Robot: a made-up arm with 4 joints. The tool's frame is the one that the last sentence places.
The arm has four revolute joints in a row. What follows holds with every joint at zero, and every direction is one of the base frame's. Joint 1 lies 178.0 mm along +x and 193.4 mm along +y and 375.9 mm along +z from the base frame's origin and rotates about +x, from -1.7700 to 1.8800 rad. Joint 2 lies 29.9 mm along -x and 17.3 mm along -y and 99.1 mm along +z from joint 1 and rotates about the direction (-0.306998, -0.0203, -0.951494), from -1.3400 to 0.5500 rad. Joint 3 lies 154.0 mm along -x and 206.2 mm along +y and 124.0 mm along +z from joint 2 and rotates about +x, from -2.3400 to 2.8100 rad. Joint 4 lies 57.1 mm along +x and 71.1 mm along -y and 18.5 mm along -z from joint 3 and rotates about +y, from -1.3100 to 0.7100 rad. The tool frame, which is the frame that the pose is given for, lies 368.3 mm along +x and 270.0 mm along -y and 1.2 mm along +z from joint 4; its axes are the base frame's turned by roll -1.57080, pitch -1.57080 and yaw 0.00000 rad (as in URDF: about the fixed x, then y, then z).
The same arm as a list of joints. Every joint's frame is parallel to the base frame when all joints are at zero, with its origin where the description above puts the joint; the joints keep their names.
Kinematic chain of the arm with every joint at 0, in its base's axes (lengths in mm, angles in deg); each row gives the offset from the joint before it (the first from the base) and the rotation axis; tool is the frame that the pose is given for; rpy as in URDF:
joint 1: xyz 178 193.4 375.9 axis +x
joint 2: xyz -29.9 -17.3 99.1 axis -0.306998 -0.0203 -0.951494
joint 3: xyz -154 206.2 124 axis +x
joint 4: xyz 57.1 -71.1 -18.5 axis +y
tool: xyz 368.3 -270 1.2 rpy -90 -90 0
Joint limits (deg, base to tool): -101.41..107.72 -76.78..31.51 -134.07..161 -75.06..40.68

